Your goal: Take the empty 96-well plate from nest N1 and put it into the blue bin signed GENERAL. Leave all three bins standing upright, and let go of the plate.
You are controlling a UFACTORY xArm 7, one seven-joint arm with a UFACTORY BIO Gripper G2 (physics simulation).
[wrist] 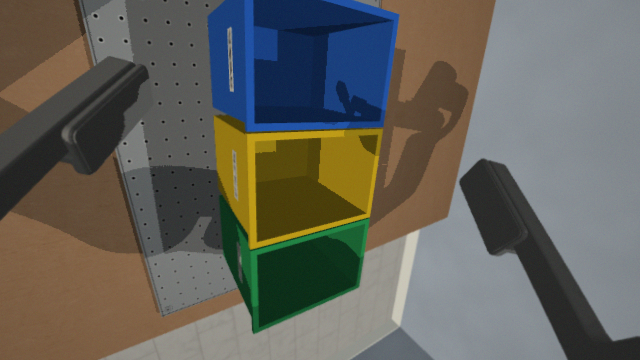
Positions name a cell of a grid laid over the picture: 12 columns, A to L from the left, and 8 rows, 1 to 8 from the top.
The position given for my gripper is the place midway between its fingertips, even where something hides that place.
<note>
In view: my gripper (G3), a blue bin (F2), a yellow bin (F5) and a green bin (F7).
</note>
